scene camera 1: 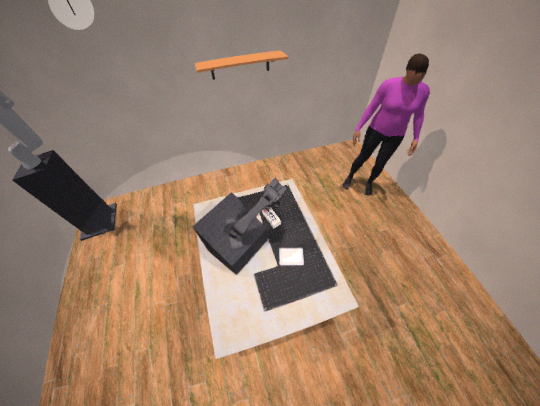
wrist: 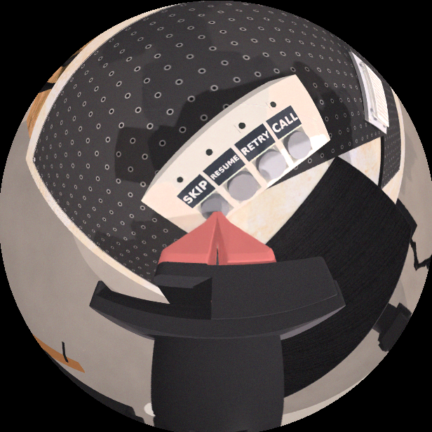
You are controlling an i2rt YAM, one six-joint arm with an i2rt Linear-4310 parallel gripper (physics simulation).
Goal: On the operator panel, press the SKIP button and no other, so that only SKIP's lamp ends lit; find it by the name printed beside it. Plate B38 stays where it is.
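The cream operator panel lies on the black perforated mat. In the wrist view its labels read SKIP, RESUME, RETRY and CALL, each beside a round grey button. The four small lamps all look dark, SKIP's lamp included. My gripper is shut and empty. Its red fingertips overlap the lower edge of the SKIP button in the wrist view; whether they touch it cannot be told. A white rectangular plate lies apart from the panel; no B38 marking can be read on it.
The black perforated mat lies on a pale table top. My arm's dark base block stands beside the panel. A person stands beyond the table, and another arm on a black pedestal stands at the left.
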